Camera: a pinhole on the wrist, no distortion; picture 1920 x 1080 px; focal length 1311.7 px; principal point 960.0 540.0 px. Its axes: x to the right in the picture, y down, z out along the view. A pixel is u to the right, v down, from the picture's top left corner.
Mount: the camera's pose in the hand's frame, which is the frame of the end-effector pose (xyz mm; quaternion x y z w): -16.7 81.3 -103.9 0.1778 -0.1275 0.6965 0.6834
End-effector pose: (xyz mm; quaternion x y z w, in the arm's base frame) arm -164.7 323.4 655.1 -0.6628 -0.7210 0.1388 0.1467
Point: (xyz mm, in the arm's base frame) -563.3 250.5 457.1
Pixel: 602 709
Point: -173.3 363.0 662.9
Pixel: 576 69
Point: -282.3 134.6 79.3
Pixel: 1642 1030
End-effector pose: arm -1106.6 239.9 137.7 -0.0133 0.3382 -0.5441 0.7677
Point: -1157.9 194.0 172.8
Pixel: 280 425
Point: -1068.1 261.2 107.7
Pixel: 1135 360
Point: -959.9 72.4 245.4
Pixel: 1247 120
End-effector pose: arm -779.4 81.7 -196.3 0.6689 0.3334 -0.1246 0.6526
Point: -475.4 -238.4 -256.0
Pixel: 1657 84
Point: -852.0 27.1 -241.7
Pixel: 358 810
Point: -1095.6 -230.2 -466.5
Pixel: 164 1006
